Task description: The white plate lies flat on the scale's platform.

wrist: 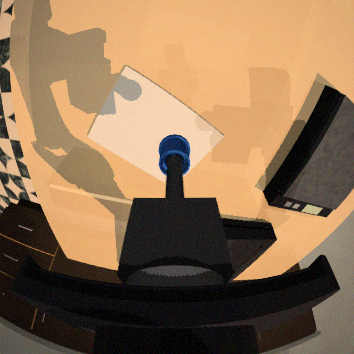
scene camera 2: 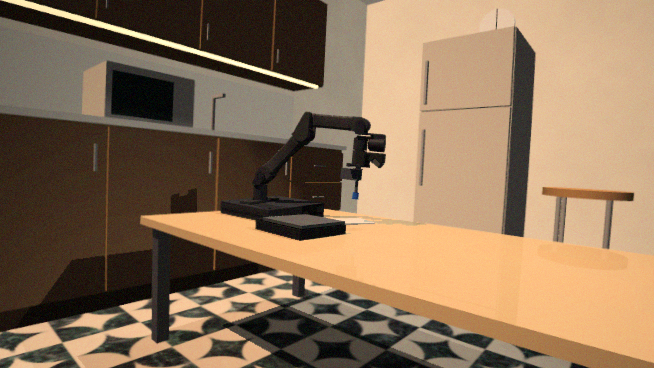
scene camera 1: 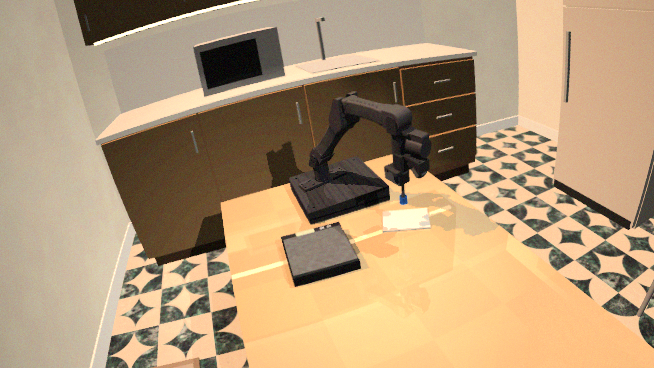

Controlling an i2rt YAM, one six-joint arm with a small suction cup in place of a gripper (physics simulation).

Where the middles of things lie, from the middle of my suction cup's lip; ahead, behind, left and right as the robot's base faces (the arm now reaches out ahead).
Labels:
Right now the white plate (scene camera 1: 410, 219) is 30 mm behind my suction cup, 30 mm to the left of it and 110 mm below it. From my suction cup the other things lie so: scale (scene camera 1: 323, 252) 60 mm behind, 310 mm to the right, 90 mm below.

